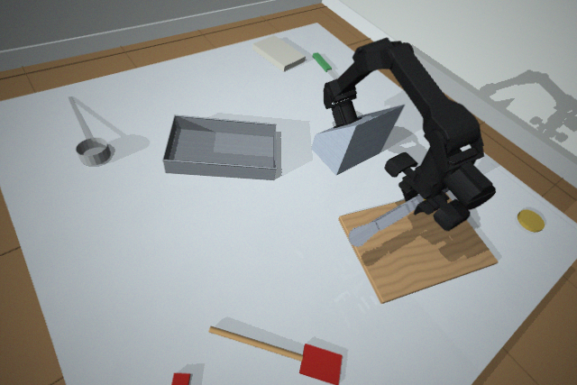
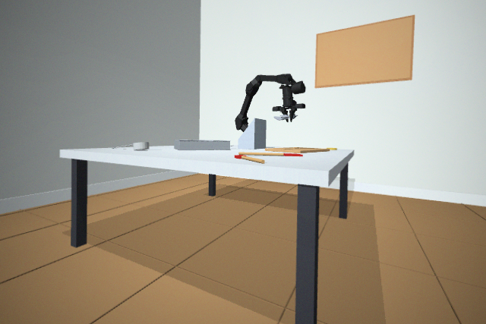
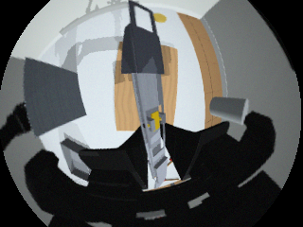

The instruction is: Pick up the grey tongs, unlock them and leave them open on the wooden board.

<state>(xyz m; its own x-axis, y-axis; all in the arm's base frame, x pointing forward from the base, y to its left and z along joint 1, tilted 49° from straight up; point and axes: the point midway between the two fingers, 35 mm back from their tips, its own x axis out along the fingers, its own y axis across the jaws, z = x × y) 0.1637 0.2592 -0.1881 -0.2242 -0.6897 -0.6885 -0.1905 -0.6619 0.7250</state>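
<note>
Right now my gripper tip is 160 mm above the wooden board, 80 mm past it and 40 mm to the right of it. Round my gripper tip: grey roasting tin: 500 mm to the right, 160 mm ahead, 140 mm below; then red-bladed spatula: 370 mm ahead, 170 mm below, 20 mm to the left; then yellow disc: 420 mm behind, 220 mm to the left, 160 mm below.
</note>
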